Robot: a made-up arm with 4 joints.
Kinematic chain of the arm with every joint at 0, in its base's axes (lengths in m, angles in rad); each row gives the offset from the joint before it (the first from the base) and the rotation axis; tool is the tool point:
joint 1: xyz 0 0 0.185 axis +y
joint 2: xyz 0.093 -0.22 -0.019 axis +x
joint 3: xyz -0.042 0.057 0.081 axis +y
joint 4: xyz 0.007 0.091 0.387 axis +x
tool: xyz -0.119 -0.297 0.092
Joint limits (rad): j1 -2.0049..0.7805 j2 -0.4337..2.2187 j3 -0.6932..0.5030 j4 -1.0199..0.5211
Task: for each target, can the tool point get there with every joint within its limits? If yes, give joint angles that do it. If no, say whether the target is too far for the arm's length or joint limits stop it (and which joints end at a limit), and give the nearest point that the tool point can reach.
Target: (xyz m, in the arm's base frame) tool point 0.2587 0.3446 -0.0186
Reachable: no: joint limits stop it (at a limit: joint 1, joint 2, joint 3, joint 4) | nearest point 0.6391 0.1545 0.4259 | short by 0.615 m
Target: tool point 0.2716 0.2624 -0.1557
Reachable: no: joint limits stop it (at a limit: joint 1, joint 2, joint 3, joint 4) | nearest point -0.1995 0.0708 -0.4310 | short by 0.578 m
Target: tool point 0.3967 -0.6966 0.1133
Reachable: yes | joints -1.5330 2.0181 0.0085 -0.1142
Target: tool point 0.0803 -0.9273 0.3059
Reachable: yes | joints -1.3808 1.5419 0.3105 -0.5488
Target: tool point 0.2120 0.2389 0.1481
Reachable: no: joint limits stop it (at a limit: joint 1, joint 2, joint 3, joint 4) | nearest point 0.6391 0.1545 0.4259 | short by 0.516 m
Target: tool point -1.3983 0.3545 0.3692
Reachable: no: too far | nearest point -0.7129 0.0770 0.2789 | short by 0.745 m
